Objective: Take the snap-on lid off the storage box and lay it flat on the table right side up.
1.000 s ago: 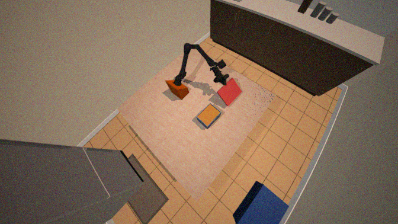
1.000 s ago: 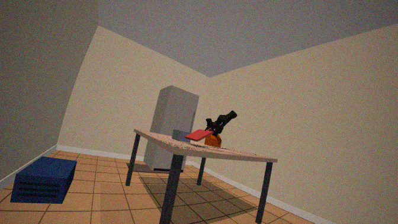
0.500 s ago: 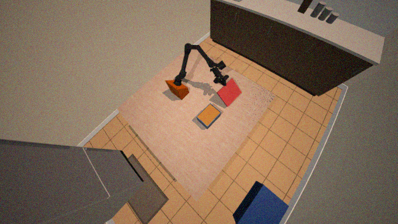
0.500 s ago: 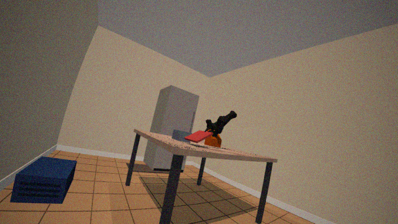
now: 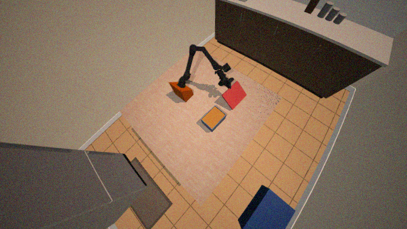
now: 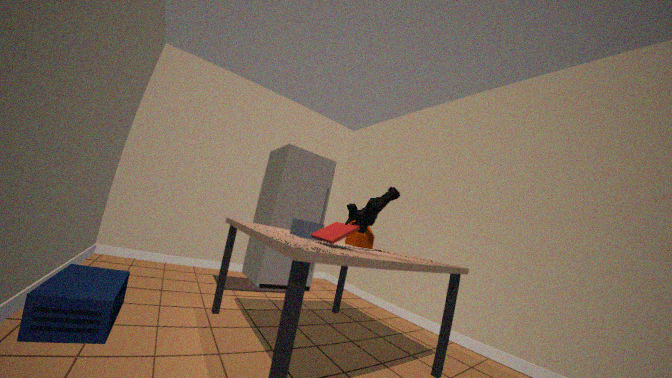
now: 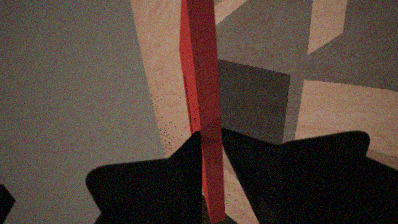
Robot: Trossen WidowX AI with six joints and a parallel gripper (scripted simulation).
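My gripper tip is now 7 cm short of the red lid and 4 cm above it. From my gripper tip the other things lie so: storage box 6 cm ahead, 33 cm to the right, 7 cm below.
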